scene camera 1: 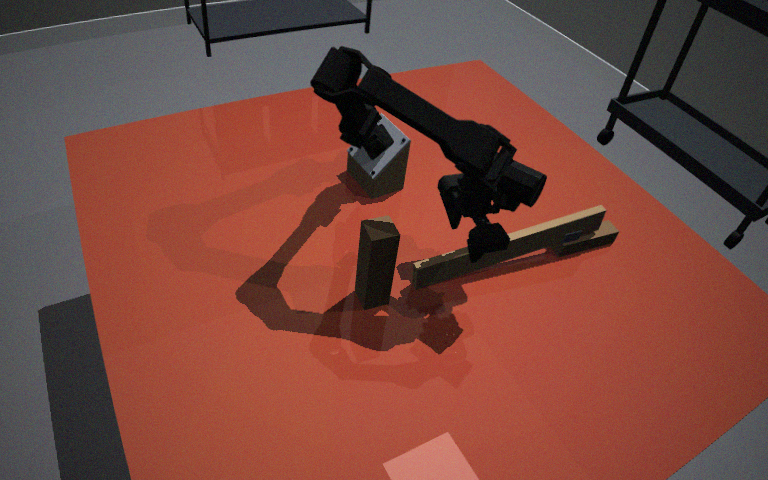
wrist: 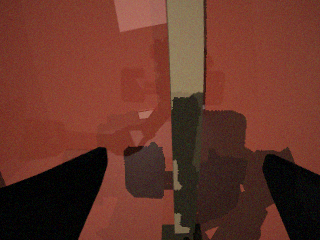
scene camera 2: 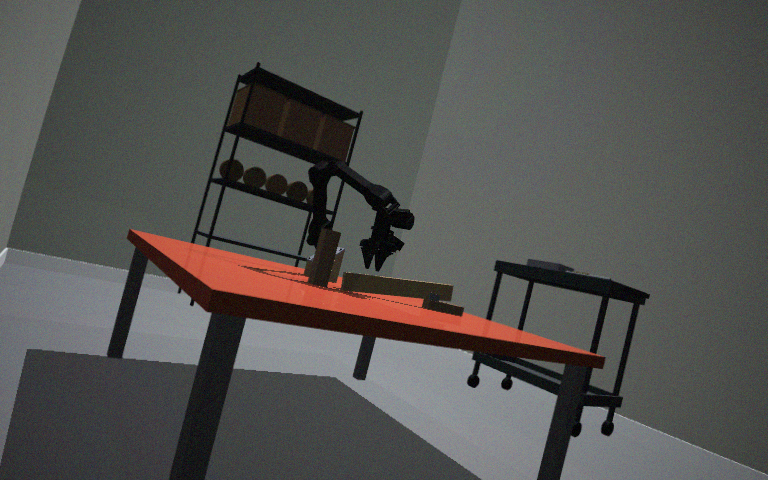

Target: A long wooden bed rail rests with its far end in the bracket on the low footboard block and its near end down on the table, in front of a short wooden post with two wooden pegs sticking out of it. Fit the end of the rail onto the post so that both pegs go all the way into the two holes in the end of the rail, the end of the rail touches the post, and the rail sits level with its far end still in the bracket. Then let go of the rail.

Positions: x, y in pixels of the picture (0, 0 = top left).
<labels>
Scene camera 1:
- my gripper: 463, 244
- long wooden rail: 440, 268
</labels>
